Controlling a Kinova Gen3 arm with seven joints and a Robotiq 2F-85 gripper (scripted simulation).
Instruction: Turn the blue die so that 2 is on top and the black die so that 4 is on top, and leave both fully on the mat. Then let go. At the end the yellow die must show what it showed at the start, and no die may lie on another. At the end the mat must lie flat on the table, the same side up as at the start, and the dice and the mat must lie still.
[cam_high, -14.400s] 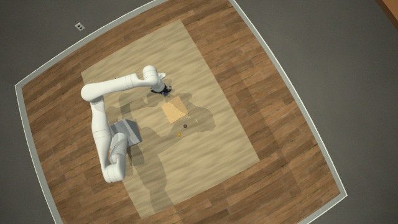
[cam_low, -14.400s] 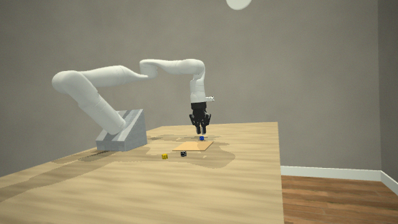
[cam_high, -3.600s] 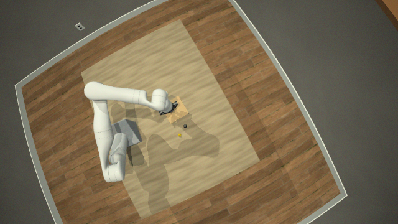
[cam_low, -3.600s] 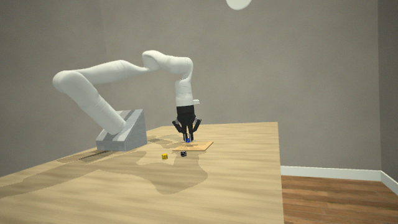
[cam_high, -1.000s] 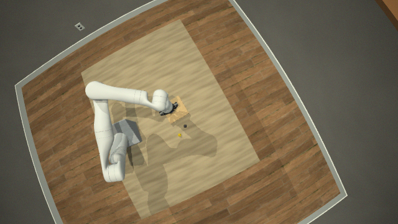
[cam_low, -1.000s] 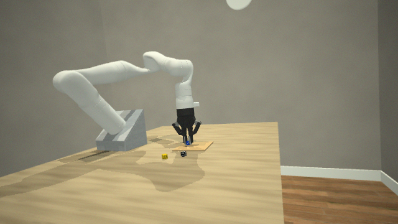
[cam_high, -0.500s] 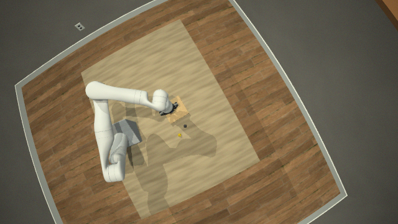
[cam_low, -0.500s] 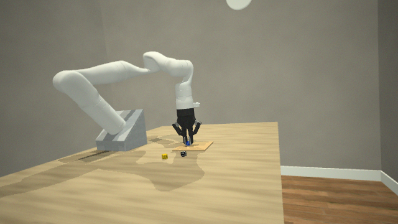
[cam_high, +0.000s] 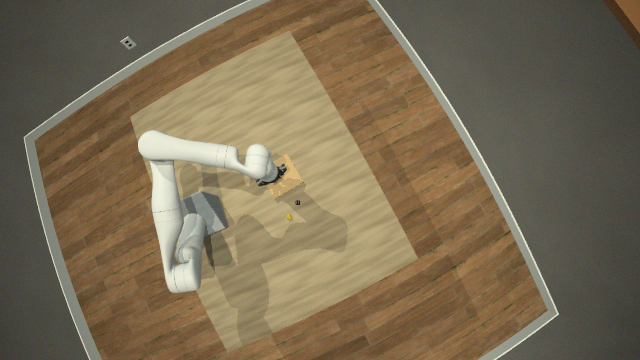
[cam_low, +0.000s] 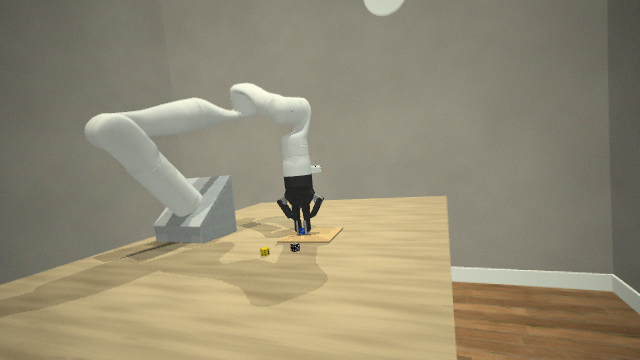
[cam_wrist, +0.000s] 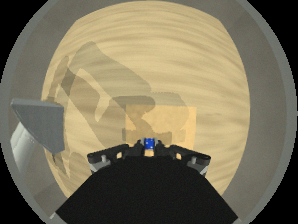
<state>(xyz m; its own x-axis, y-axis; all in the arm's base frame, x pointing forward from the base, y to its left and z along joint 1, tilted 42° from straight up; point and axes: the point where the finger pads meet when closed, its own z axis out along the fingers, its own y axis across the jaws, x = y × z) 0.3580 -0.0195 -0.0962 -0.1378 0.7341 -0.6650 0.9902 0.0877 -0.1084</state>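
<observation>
Right now my hand is 1 cm above the blue die. Round my hand: black die 13 cm to the right, 5 cm ahead, 2 cm below; tan mat 2 cm below, 2 cm ahead; yellow die 17 cm to the right, 2 cm below, 1 cm behind.
</observation>
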